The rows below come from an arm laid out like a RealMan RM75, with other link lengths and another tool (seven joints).
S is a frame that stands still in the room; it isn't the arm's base.
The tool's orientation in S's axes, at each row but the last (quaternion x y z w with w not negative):
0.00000 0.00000 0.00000 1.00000
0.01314 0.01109 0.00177 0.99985
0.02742 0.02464 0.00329 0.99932
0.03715 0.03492 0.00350 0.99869
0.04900 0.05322 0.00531 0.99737
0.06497 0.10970 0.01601 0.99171
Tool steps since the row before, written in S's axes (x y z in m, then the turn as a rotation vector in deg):
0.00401 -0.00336 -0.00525 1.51 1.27 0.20
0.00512 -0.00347 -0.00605 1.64 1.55 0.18
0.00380 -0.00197 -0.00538 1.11 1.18 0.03
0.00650 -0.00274 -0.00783 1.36 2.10 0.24
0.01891 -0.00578 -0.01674 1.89 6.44 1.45
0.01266 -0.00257 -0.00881 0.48 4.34 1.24
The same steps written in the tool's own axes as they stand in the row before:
0.00401 -0.00336 -0.00525 1.51 1.27 0.20
0.00524 -0.00364 -0.00584 1.64 1.55 0.18
0.00404 -0.00228 -0.00507 1.12 1.17 0.02
0.00700 -0.00334 -0.00713 1.36 2.11 0.18
0.02048 -0.00750 -0.01399 1.83 6.54 1.01
0.01413 -0.00393 -0.00542 0.40 4.46 0.76

